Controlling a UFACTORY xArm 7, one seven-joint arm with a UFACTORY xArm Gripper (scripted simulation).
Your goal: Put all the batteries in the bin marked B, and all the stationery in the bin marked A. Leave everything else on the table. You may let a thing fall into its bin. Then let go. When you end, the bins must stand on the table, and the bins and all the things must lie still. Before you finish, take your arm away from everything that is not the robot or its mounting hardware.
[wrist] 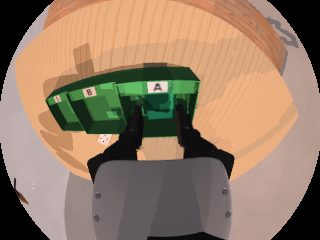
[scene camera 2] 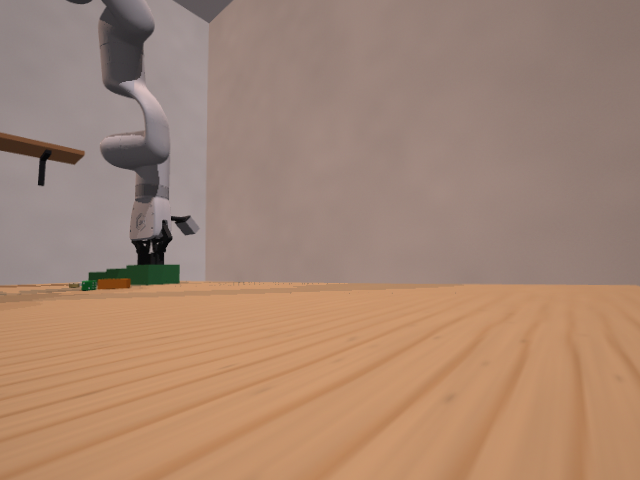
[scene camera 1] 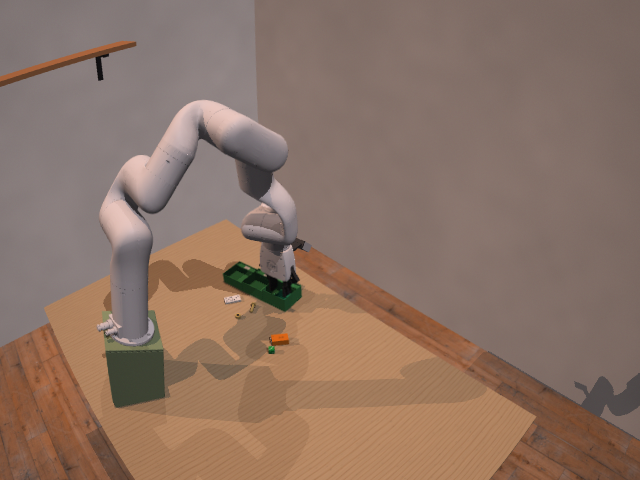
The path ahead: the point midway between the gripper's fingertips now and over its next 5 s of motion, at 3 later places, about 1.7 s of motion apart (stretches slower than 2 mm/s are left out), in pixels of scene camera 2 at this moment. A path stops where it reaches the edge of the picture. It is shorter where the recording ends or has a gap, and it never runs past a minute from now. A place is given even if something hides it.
The gripper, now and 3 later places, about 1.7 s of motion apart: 150, 269; 114, 245; 113, 277; 114, 265
